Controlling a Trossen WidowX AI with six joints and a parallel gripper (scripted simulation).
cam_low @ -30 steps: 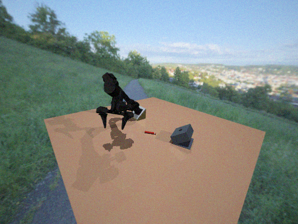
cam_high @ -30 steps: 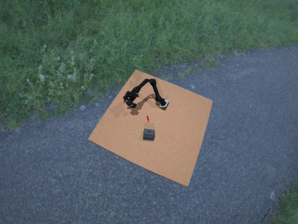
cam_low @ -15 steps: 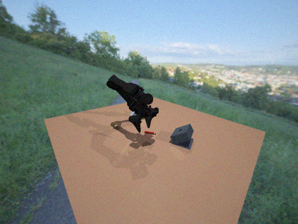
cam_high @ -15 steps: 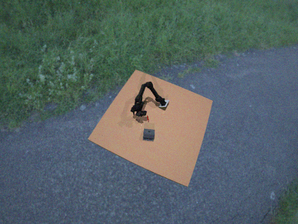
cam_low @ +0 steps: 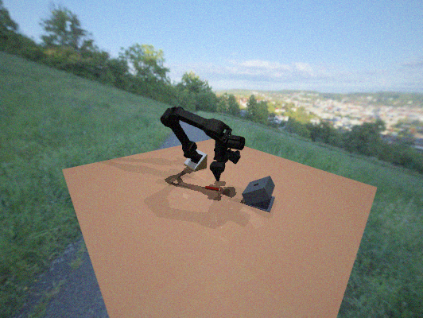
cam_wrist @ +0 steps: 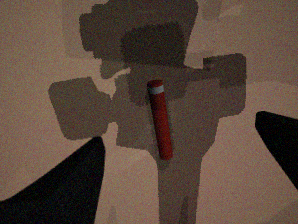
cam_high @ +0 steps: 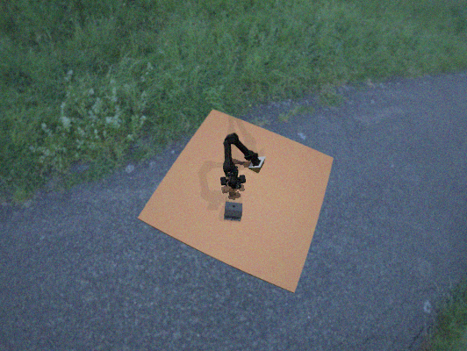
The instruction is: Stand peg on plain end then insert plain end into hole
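My gripper tip is now 70 mm above the red peg and 10 mm past it. The rest, counted from my gripper tip: dark sloped panel 170 mm ahead, 80 mm to the left, 30 mm below.
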